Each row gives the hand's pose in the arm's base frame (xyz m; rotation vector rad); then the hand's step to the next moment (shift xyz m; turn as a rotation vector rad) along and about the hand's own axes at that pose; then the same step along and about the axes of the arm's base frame.
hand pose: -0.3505 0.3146 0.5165 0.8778 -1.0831 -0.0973
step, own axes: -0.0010 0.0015 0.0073 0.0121 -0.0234 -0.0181
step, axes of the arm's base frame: -0.0068 -0.0027 0.0016 0.0283 -0.0110 -0.0099
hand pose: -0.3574 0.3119 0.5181 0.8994 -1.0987 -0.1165
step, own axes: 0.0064 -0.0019 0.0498 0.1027 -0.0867 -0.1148
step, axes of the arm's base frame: -0.0364 -0.0328 0.0108 0.1716 -0.0422 -0.0024
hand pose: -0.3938 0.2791 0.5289 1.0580 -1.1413 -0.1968
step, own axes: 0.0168 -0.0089 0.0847 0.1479 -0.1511 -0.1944
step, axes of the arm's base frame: -0.0579 -0.0645 0.0055 0.2803 -0.0577 -0.0240
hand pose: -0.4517 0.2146 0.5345 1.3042 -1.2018 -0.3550
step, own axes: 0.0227 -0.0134 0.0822 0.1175 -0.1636 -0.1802
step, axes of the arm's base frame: -0.0528 -0.0663 -0.0163 0.2613 -0.0454 -0.0518
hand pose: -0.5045 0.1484 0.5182 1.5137 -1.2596 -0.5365
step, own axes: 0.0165 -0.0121 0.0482 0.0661 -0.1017 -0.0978
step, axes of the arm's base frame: -0.0292 -0.0366 -0.0234 0.1482 -0.0280 -0.0391
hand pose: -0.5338 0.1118 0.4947 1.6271 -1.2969 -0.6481
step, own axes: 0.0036 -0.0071 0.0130 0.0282 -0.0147 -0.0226
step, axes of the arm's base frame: -0.0066 -0.0076 -0.0114 0.0342 -0.0188 0.0006
